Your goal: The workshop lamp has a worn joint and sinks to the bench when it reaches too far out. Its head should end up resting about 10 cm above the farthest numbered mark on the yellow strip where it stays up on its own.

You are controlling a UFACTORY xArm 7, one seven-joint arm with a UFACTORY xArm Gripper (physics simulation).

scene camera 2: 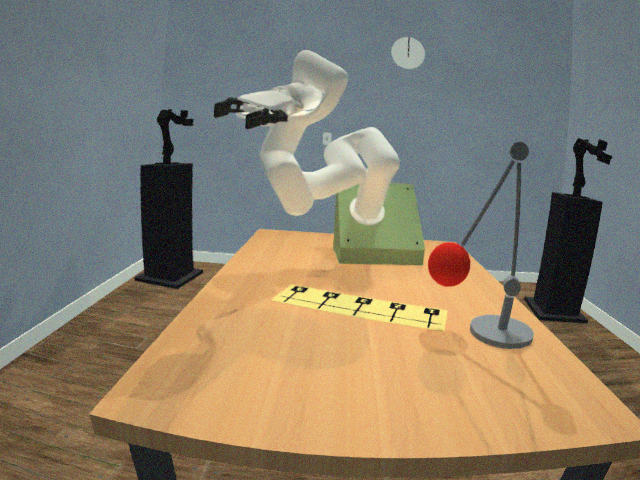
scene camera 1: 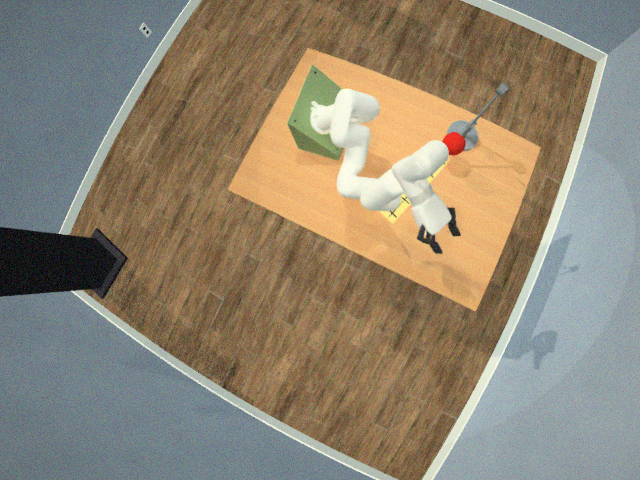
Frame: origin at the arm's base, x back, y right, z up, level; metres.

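Where they show: gripper, fingertip midpoint: (scene camera 2: 230, 116) (scene camera 1: 448, 244); arm's base at its link origin: (scene camera 2: 366, 210) (scene camera 1: 321, 120).
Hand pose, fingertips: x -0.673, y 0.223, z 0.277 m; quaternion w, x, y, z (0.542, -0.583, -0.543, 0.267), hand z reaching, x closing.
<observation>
Each offset is from my fingertips to the top centre of the thing. "*": to the spot under its first point. Level surfaces: height alone.
The lamp's red ball head {* dx +0.143, dy -0.444, dz -0.250 m} (scene camera 1: 453, 143) (scene camera 2: 449, 264) hangs above the bench, beside the near-lamp end of the yellow strip. Its round grey base {* dx +0.053, dy -0.603, dz -0.428 m} (scene camera 1: 471, 144) (scene camera 2: 501, 336) stands near the bench's right edge in the scene camera 2 view. Two thin arms meet at a high grey elbow (scene camera 1: 502, 88) (scene camera 2: 519, 151). The yellow strip (scene camera 1: 398, 208) (scene camera 2: 342, 311) lies flat, with several numbered marks running away from the lamp; my arm hides part of it in the scene camera 1 view. My gripper (scene camera 1: 448, 243) (scene camera 2: 234, 116) is open and empty, high above the bench and apart from the lamp.
My white arm (scene camera 1: 380, 192) (scene camera 2: 333, 178) rises from a green sloped block (scene camera 1: 316, 90) (scene camera 2: 395, 222) on the wooden bench {dz -0.441 m} (scene camera 1: 268, 170) (scene camera 2: 310, 413). Two black pedestals (scene camera 2: 166, 217) (scene camera 2: 568, 248) with small black arms stand beyond the bench.
</observation>
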